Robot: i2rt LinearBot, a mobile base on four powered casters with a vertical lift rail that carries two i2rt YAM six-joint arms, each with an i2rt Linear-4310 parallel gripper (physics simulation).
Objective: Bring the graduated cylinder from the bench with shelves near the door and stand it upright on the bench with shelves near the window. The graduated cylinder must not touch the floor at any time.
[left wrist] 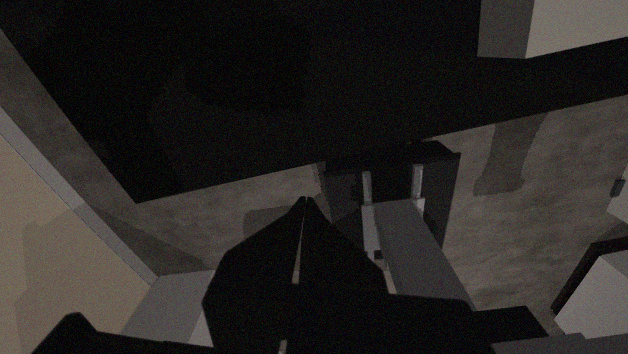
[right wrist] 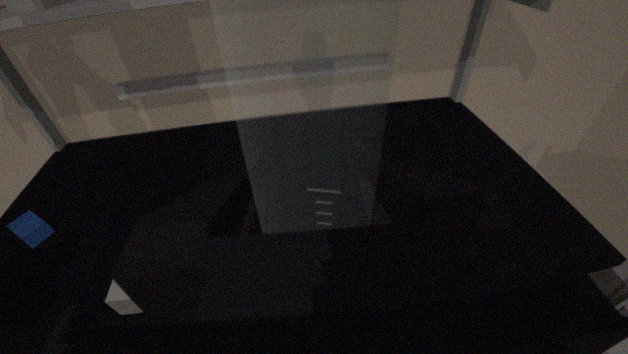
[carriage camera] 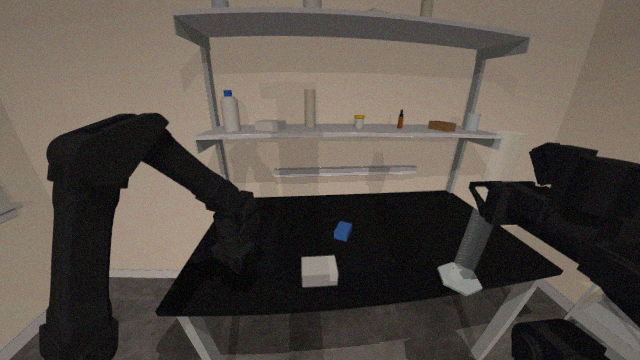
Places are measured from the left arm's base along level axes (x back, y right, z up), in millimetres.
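Where they show: left gripper, between the fingertips: (left wrist: 305, 204) (carriage camera: 239, 272); right gripper, between the fingertips: (right wrist: 310, 156) (carriage camera: 479, 184).
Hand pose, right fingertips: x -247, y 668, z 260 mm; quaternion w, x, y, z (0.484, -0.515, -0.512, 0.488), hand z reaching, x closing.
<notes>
Each offset is from my right fingertips to the top centre of the thing. "*": to the spot under its first point. Level surfaces: height alone.
The graduated cylinder @(dz +114, dx +37, dy -1 mm) (carriage camera: 473, 244) (right wrist: 315, 165) is a clear tube with white marks and a pale hexagonal base. In the carriage view it leans, top to the right, before the bench's right front part; I cannot tell whether its base touches the top. My right gripper (carriage camera: 484, 201) is shut on its upper part. The black-topped bench with shelves @(dz -446 mm) (carriage camera: 400, 215) (left wrist: 250, 135) (right wrist: 450, 175) is in front; the views do not show whether it is the window or door one. My left gripper (carriage camera: 237, 266) (left wrist: 305, 204) is shut and empty, low at the bench's left front.
A white box @(dz -388, dx -170, dy -326 mm) (carriage camera: 319, 271) (left wrist: 575, 25) (right wrist: 122, 300) and a blue block (carriage camera: 343, 231) (right wrist: 31, 229) lie on the bench. A grey shelf @(dz +11 mm) (carriage camera: 340, 132) behind holds a blue-capped bottle @(* dz +87, dx -548, dy -717 mm) (carriage camera: 230, 114), a beige cylinder @(* dz +102, dx -666, dy -369 mm) (carriage camera: 310, 108), an amber bottle @(* dz +52, dx -671, dy +84 mm) (carriage camera: 400, 120) and a brown block @(* dz +34, dx -636, dy +294 mm) (carriage camera: 442, 126).
</notes>
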